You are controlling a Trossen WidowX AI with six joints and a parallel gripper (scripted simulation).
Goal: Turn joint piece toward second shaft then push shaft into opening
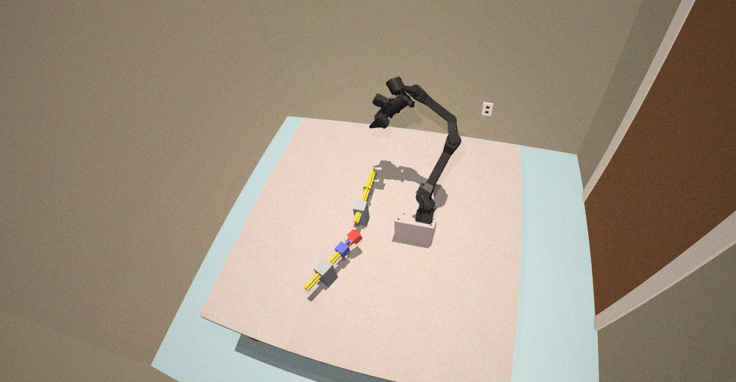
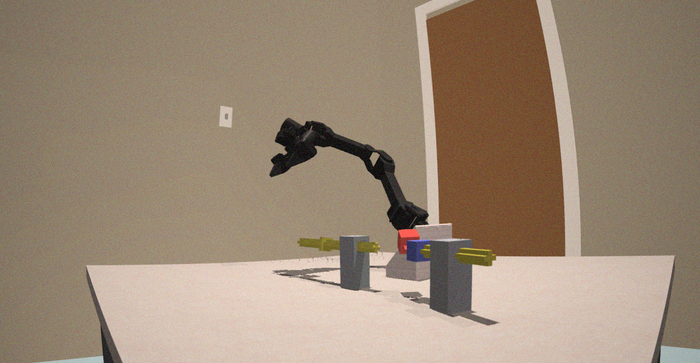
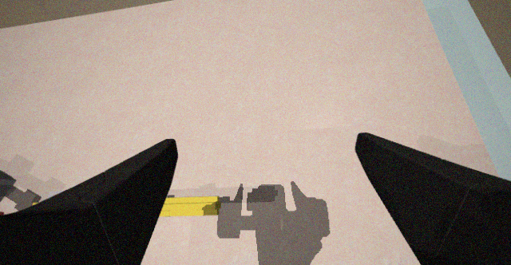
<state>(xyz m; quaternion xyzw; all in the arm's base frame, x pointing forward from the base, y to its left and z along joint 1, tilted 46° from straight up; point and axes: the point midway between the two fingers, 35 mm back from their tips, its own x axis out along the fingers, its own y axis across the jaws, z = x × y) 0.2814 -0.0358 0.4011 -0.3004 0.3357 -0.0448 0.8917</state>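
My gripper tip is now 47 cm to the right of the red joint piece, 20 cm above it and 7 cm past it.
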